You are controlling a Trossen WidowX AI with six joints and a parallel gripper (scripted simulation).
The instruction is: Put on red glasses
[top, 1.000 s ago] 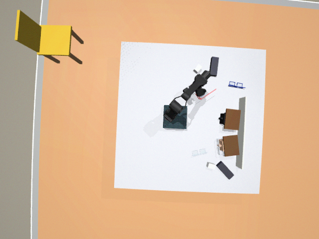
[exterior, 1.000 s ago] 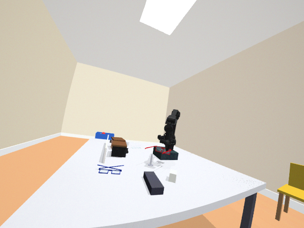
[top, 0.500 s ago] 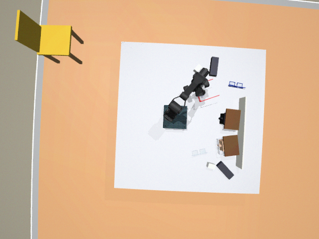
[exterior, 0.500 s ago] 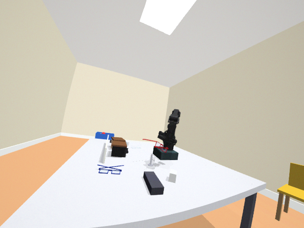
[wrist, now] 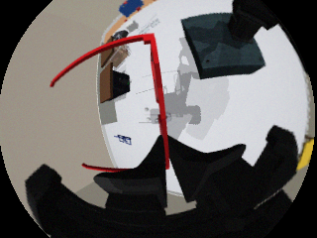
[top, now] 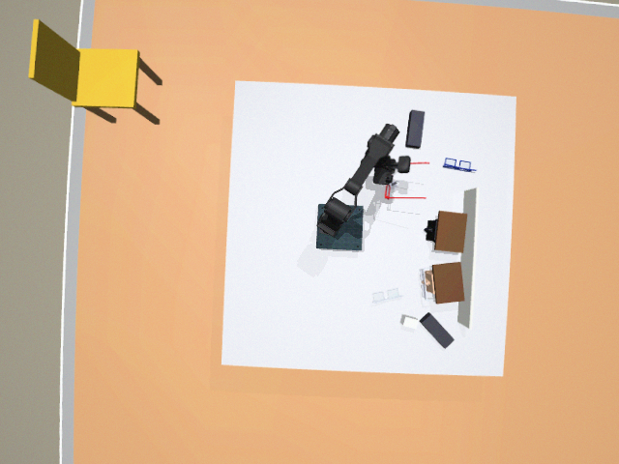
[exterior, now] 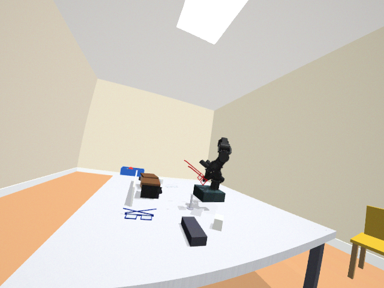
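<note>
Right now the dark-faced display head is 300 mm ahead of my gripper tip, 160 mm to the right of it and 120 mm below it. From my gripper tip the other things lie so: grey panel: 450 mm ahead, 240 mm to the right, 120 mm below; then upright pin: 60 mm ahead, 150 mm below; then skin-toned display head: 340 mm ahead, 370 mm to the right, 120 mm below.
</note>
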